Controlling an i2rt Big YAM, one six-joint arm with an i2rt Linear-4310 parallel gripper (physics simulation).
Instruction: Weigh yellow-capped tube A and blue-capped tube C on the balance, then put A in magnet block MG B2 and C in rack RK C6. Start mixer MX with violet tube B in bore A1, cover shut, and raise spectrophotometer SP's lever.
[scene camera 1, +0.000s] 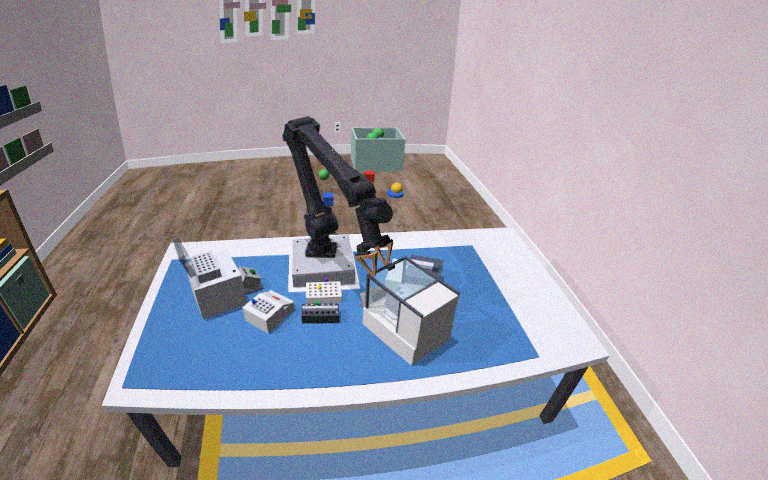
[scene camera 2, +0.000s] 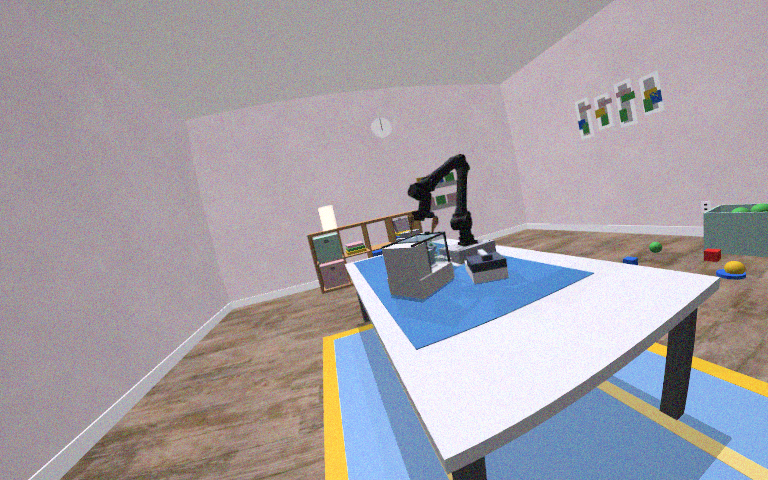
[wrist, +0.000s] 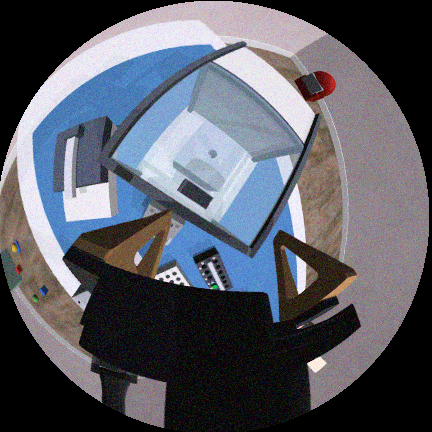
Note:
My gripper (scene camera 1: 380, 270) is open and touches a balance (scene camera 1: 413, 327).
My gripper shows as well in the wrist view (wrist: 227, 226). The balance is seen too in scene camera 2 (scene camera 2: 415, 269) and in the wrist view (wrist: 263, 79).

